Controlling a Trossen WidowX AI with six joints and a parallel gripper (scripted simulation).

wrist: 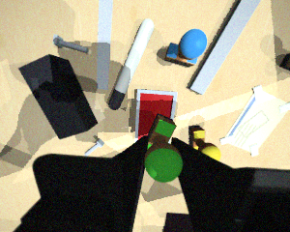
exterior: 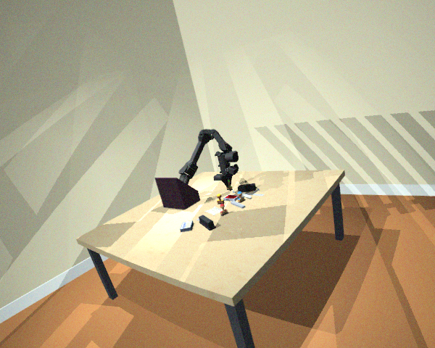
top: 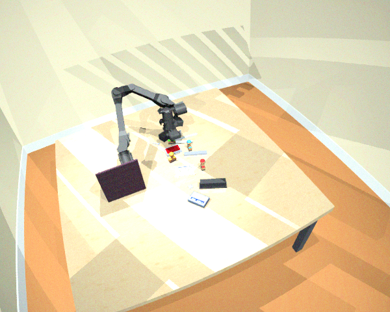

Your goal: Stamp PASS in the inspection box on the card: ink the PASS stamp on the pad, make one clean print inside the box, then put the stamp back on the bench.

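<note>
My gripper tip is now 8 cm above the red ink pad. The rest, counted from my gripper tip: green-knobbed stamp: right at my gripper tip; then white pen: 8 cm below, 6 cm ahead, 5 cm to the left; then yellow-knobbed stamp: 7 cm to the right, 7 cm below, 4 cm behind.
</note>
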